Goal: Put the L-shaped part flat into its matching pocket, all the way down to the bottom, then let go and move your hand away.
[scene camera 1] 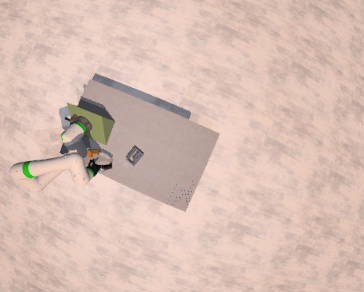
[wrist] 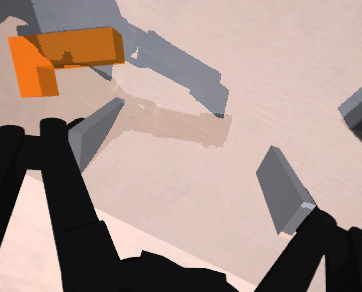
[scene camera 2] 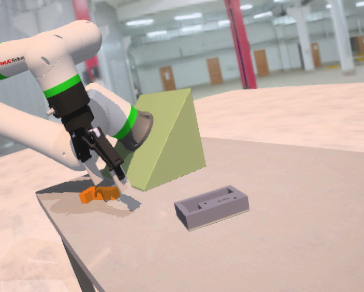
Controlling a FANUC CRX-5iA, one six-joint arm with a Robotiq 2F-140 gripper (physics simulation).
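Places are measured from the arm's base along level axes (x right, y ahead, z up), in centimetres.
Where they show: gripper, between the fingertips: [scene camera 1: 105, 160] [wrist: 193, 138] [scene camera 2: 112, 186]; arm's base, origin of its link: [scene camera 1: 84, 123] [scene camera 2: 139, 131].
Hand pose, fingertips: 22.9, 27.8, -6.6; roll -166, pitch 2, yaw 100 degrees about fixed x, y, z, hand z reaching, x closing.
Observation:
Each offset is from my fingertips to the top centre of the thing, as dx, dy, dz. Level surfaces: height alone.
The orange L-shaped part @[+0.2, -15.1, -4.3] [scene camera 1: 93, 153] [scene camera 2: 100, 194] [wrist: 75, 47] lies on the table beside the gripper, at the upper left of the wrist view. My gripper [scene camera 1: 104, 163] [scene camera 2: 110, 180] [wrist: 193, 138] is wide open, with bare tabletop showing between its grey fingertips in the wrist view. The part is outside the fingers, beyond the left fingertip in that view. The grey block @[-13.6, +22.0, -3.7] [scene camera 1: 136, 156] [scene camera 2: 215, 217] with the recessed pocket stands apart from the part, farther in on the table. A grey corner at the right edge of the wrist view looks like this block.
A green wedge [scene camera 1: 106, 131] [scene camera 2: 180, 145] carries the arm's base and stands behind the part and the gripper in scene camera 2. The table @[dz -7.4] [scene camera 1: 165, 145] [scene camera 2: 300, 200] has its near left edge close to the part. Arm shadows fall around the part.

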